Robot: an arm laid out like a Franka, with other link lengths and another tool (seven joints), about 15 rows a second.
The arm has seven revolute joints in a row. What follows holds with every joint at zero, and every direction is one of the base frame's.
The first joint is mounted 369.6 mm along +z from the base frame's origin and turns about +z.
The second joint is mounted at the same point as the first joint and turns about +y.
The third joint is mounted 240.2 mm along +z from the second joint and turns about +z.
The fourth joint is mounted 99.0 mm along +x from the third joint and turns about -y.
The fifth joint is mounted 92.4 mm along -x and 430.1 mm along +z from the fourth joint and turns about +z.
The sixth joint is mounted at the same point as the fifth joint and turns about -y.
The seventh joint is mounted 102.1 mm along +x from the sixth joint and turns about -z.
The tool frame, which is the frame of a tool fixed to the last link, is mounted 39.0 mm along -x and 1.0 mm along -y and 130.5 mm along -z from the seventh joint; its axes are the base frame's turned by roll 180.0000, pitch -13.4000 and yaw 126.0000 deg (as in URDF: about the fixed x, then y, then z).
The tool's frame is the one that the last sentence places.
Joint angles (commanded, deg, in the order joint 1, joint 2, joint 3, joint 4, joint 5, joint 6, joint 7), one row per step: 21.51 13.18 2.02 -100.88 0.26 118.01 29.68; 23.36 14.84 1.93 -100.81 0.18 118.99 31.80; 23.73 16.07 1.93 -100.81 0.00 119.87 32.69; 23.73 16.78 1.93 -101.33 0.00 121.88 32.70; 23.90 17.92 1.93 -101.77 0.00 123.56 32.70; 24.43 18.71 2.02 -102.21 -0.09 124.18 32.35; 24.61 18.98 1.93 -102.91 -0.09 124.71 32.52; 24.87 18.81 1.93 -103.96 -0.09 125.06 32.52; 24.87 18.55 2.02 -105.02 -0.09 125.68 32.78; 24.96 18.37 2.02 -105.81 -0.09 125.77 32.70; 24.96 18.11 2.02 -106.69 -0.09 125.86 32.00; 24.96 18.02 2.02 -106.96 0.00 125.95 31.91; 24.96 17.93 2.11 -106.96 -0.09 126.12 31.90
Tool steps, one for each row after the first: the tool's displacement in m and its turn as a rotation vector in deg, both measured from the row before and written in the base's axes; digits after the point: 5 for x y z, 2 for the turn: -0.00689 0.02039 -0.01714 -0.18 0.62 -0.33; -0.00061 0.00474 -0.01306 -0.22 0.29 -0.45; 0.00154 0.00078 -0.01007 0.36 -0.69 -0.02; -0.00030 0.00210 -0.01476 0.08 -0.07 0.16; -0.00477 0.00537 -0.01213 -0.31 0.52 1.01; -0.00277 0.00000 -0.00843 -0.21 0.39 -0.07; -0.00512 0.00088 -0.00652 -0.24 0.47 0.27; -0.00363 -0.00043 -0.00517 -0.05 0.18 -0.17; -0.00366 -0.00069 -0.00448 -0.24 0.46 0.18; -0.00354 -0.00218 -0.00431 -0.26 0.46 0.71; -0.00098 -0.00042 -0.00110 0.02 0.11 0.04; 0.00003 0.00102 0.00122 0.07 -0.26 0.15
